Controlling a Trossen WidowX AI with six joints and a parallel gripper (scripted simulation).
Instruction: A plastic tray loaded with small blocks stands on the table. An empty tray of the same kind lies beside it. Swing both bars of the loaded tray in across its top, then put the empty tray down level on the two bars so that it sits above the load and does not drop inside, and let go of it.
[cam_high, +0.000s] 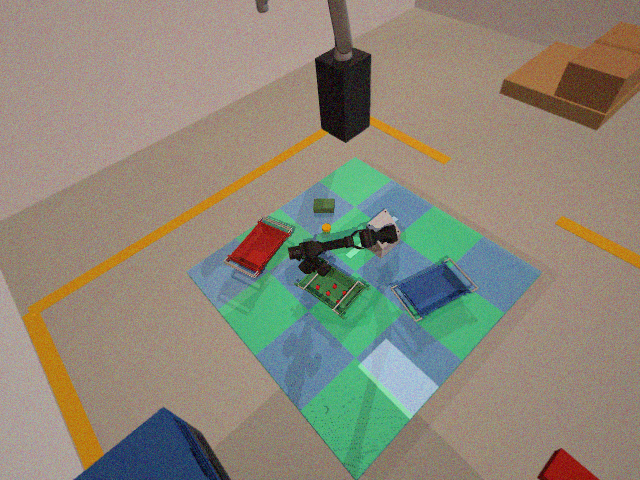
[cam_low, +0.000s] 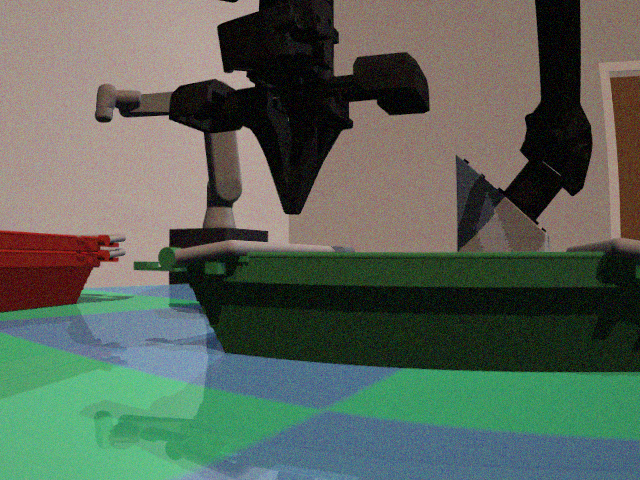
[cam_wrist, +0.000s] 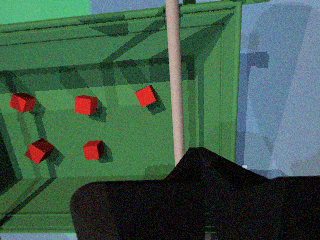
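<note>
Right now my gripper tip is 34 cm past the blue tray, 47 cm to the right of it and 4 cm above it. From my gripper tip the other things lie so: orange piece: 28 cm behind, 21 cm to the right, 8 cm below; small green block: 39 cm behind, 34 cm to the right, 7 cm below.
</note>
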